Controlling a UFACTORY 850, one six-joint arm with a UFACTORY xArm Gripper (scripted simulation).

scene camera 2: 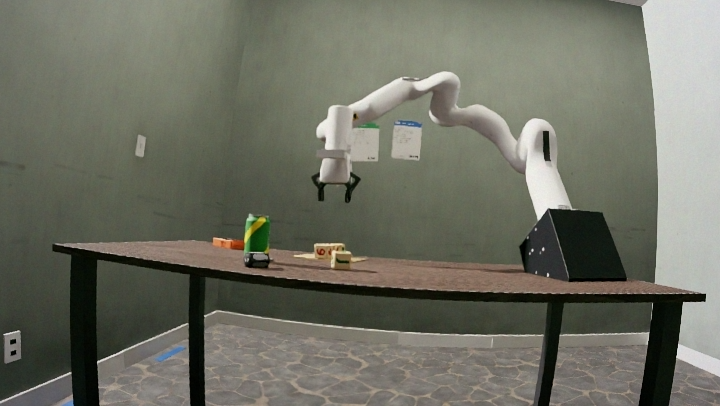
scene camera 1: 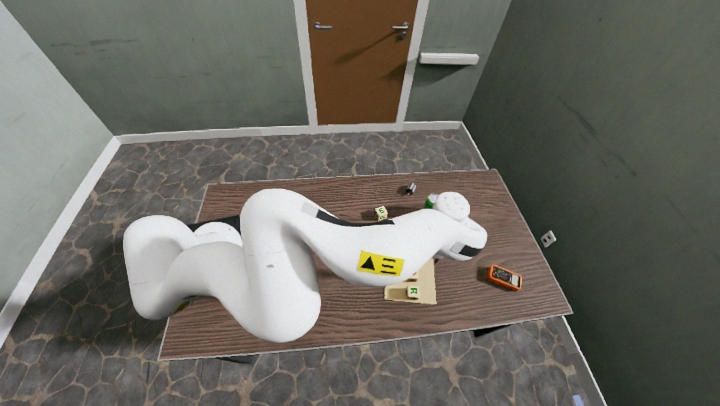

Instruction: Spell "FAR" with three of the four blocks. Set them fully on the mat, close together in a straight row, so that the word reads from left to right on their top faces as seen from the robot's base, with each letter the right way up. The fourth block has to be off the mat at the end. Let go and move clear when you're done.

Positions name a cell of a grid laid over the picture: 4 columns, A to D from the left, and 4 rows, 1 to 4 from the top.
Scene:
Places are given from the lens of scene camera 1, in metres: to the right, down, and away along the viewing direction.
tan mat (scene camera 1: C3): 0.27, 0.32, 1.02

